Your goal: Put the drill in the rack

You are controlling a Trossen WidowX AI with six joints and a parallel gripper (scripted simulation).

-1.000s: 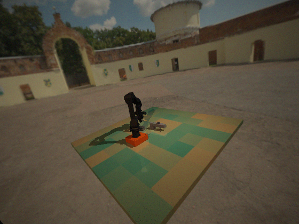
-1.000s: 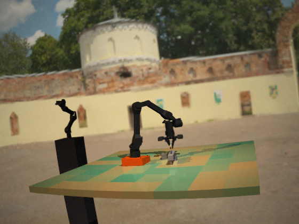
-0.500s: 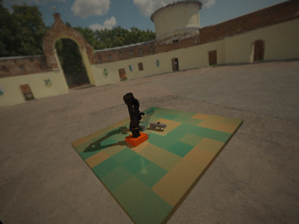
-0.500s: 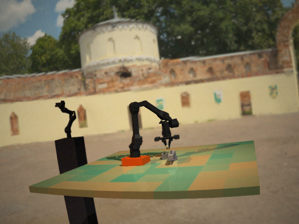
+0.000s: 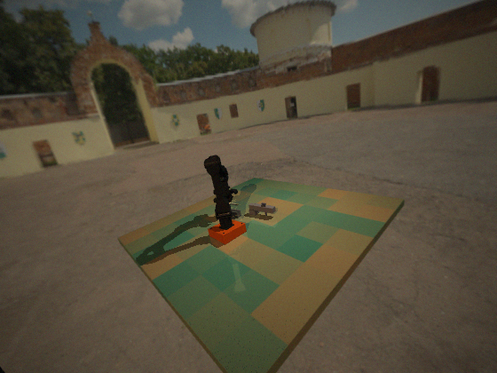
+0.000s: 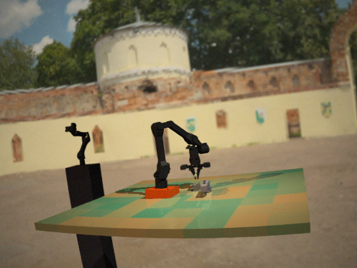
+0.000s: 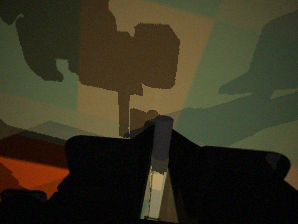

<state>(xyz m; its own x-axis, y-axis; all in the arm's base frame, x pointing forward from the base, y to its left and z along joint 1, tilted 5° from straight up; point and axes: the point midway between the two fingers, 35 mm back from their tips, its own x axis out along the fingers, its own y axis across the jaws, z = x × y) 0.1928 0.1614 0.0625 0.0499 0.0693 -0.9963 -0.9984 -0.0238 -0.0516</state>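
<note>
The drill lies 4 cm to the right of my gripper tip and 3 cm above it. Round my gripper tip: drill rack: 5 cm to the right, 4 cm below; then drill sleeve: 22 cm to the right, 8 cm ahead, 2 cm below; then key: 24 cm to the right, 8 cm ahead, 1 cm below.
</note>
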